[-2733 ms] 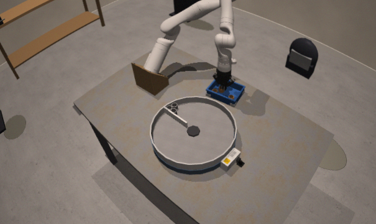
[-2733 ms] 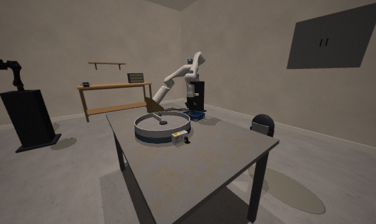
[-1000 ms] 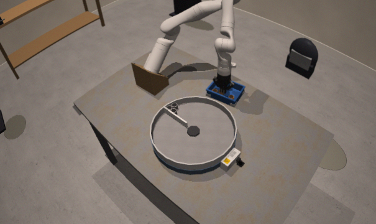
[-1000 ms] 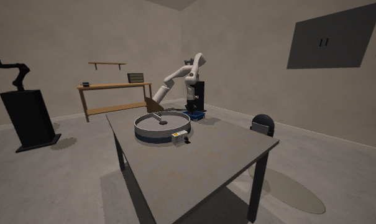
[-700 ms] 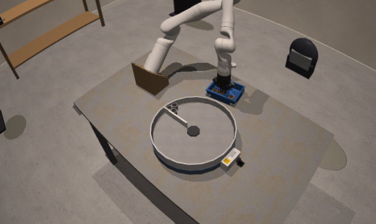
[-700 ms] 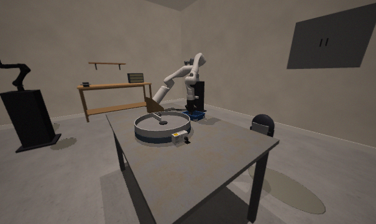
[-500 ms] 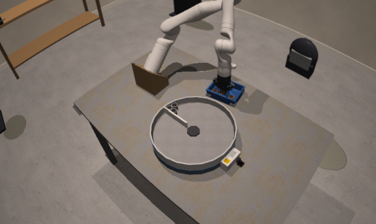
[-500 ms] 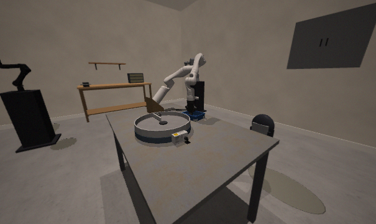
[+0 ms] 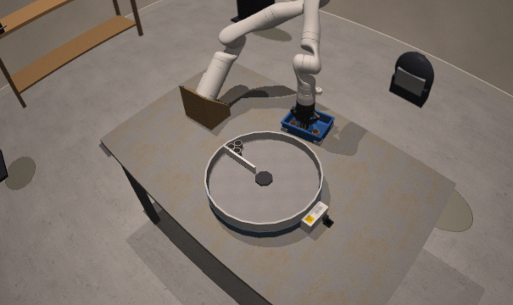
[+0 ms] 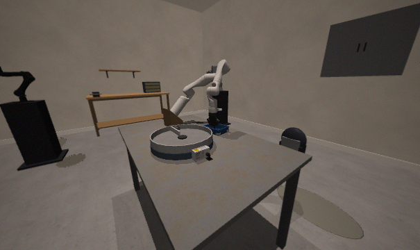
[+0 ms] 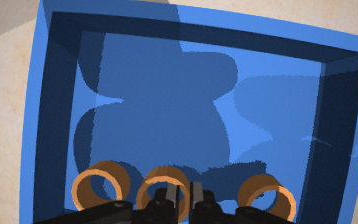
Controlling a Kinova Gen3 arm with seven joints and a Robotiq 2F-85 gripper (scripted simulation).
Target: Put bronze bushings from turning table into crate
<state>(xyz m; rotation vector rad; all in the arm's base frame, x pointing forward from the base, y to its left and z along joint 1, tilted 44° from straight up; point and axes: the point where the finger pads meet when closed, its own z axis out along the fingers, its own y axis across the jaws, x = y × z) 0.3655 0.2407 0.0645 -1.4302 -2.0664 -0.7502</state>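
My gripper is now 10 mm past the blue crate, 30 mm to the right of it and 20 mm above it. From my hand the other things lie so: round turning table: 90 mm ahead, 320 mm to the right, 10 mm above.
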